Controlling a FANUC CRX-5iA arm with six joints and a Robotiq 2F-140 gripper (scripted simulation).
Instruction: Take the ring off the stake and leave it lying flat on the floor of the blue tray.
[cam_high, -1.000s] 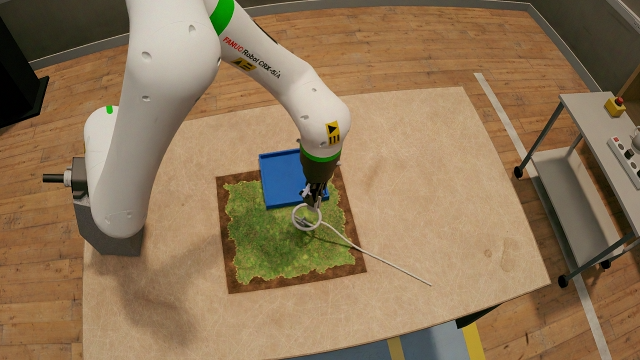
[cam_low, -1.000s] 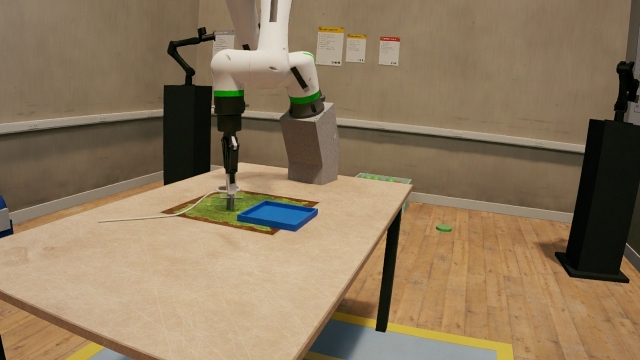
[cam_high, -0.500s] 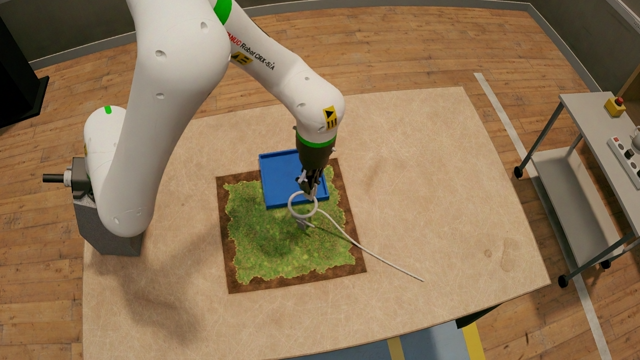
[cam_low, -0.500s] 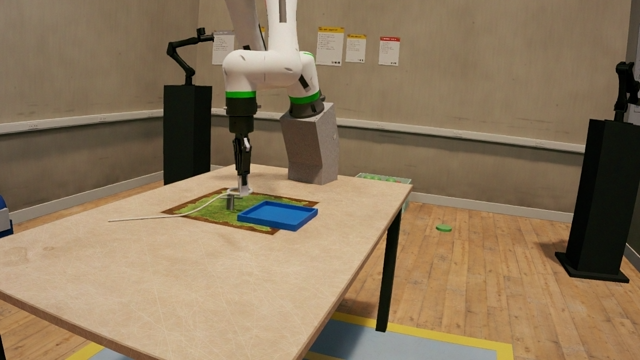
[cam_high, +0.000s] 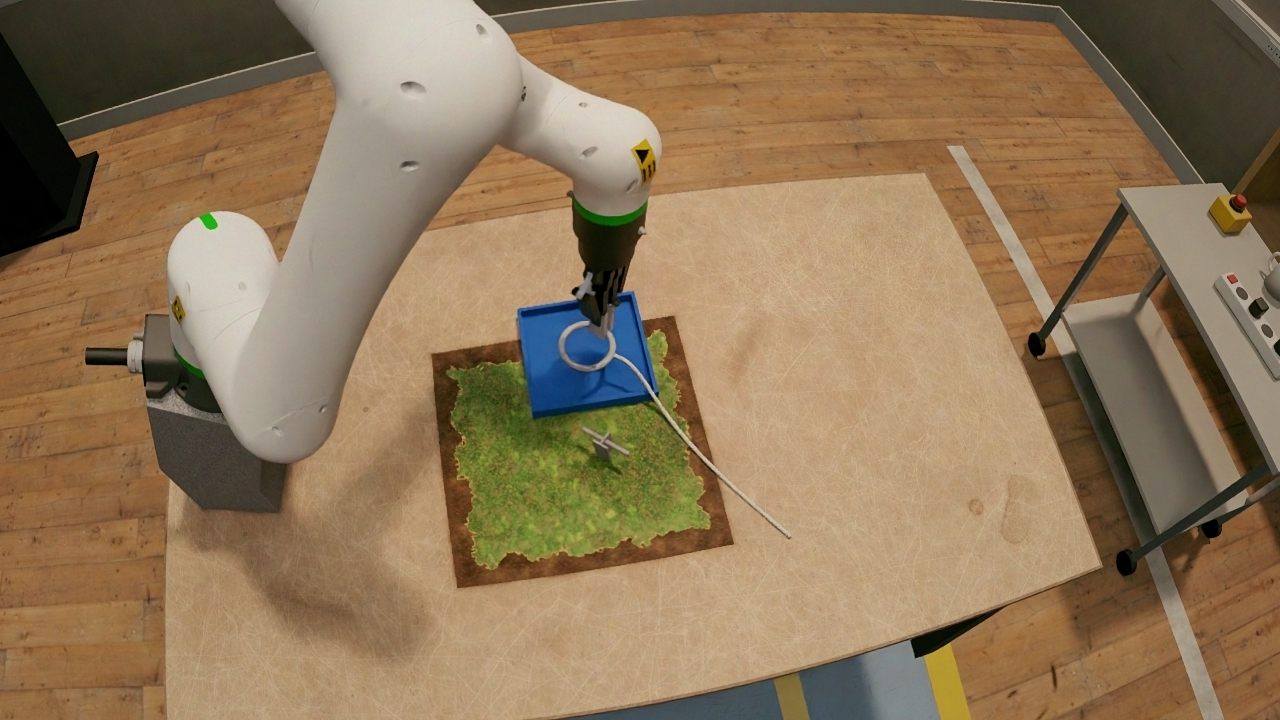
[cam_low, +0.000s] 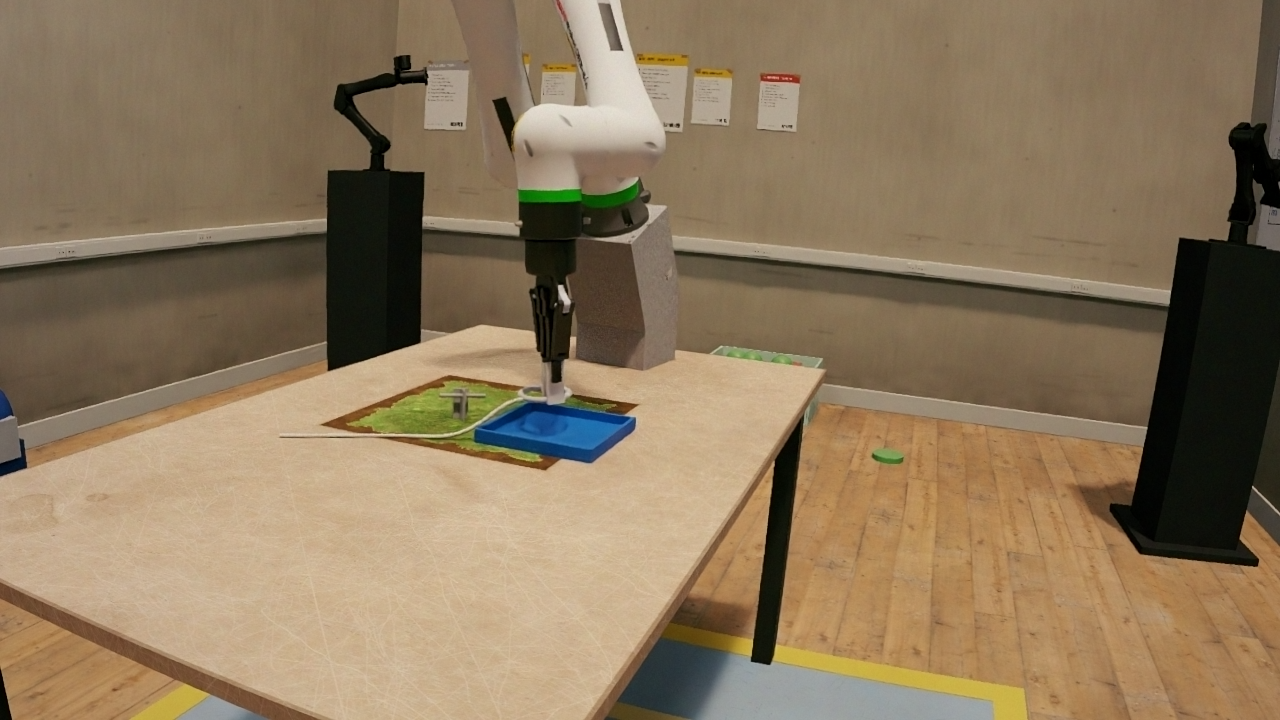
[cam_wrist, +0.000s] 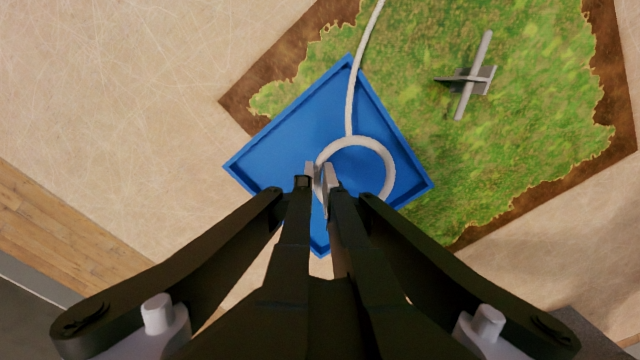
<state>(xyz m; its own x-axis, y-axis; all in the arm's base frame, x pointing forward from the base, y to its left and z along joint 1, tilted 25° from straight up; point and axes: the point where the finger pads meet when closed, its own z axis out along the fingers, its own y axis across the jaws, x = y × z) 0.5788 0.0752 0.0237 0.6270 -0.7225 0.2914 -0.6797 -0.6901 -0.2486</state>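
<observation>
Now: the blue tray 9 cm below my hand and 3 cm behind it. Round my hand: grey T-topped stake 17 cm to the right, 7 cm below, 4 cm behind; then white ring 3 cm below, 3 cm behind, 2 cm to the right; then mat 14 cm to the right, 11 cm below, 9 cm behind.
</observation>
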